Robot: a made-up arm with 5 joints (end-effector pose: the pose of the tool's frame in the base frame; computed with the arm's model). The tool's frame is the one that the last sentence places. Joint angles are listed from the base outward.
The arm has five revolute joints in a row. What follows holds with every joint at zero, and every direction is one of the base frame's.
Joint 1 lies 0.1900 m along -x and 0.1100 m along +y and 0.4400 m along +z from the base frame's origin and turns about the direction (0.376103, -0.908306, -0.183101).
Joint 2 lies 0.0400 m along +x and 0.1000 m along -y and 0.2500 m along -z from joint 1 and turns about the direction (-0.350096, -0.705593, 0.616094).
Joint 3 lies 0.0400 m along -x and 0.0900 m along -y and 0.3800 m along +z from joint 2 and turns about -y.
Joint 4 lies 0.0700 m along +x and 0.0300 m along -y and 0.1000 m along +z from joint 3 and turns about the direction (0.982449, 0.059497, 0.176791).
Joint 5 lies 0.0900 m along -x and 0.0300 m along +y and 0.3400 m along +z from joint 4 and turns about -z.
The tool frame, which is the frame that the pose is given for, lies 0.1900 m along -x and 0.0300 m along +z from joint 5; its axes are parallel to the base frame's.
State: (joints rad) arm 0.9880 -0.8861 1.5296 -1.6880 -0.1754
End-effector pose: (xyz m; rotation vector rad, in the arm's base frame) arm -0.0155 0.0687 0.6505 -0.5829 -0.2527 -2.0019
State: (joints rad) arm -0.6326 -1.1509 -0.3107 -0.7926 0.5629
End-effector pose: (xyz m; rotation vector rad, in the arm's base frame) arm 0.4249 -0.0443 0.4278 -1.1284 1.5532 -0.6809
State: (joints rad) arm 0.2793 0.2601 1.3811 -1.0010 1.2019
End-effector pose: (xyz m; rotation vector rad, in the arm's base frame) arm -0.4167 0.3337 0.4497 0.6810 -1.9745 -1.7274
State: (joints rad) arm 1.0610 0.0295 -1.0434 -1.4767 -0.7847
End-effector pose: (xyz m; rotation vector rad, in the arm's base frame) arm -0.4298 0.1524 0.7491 -0.9874 0.3899 0.4984
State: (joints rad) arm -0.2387 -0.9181 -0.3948 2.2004 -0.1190
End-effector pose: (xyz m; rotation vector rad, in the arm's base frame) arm -0.3799 -0.4299 0.5404 2.2600 -0.0114 -1.2511
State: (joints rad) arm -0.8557 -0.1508 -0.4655 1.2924 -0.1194
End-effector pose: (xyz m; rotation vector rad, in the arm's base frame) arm 0.1933 -0.3831 0.8301 0.9619 1.1052 -0.5802
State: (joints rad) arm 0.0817 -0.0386 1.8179 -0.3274 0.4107
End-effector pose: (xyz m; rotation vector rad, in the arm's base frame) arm -0.5235 0.1393 0.2721 0.2141 -1.8882 -0.6899
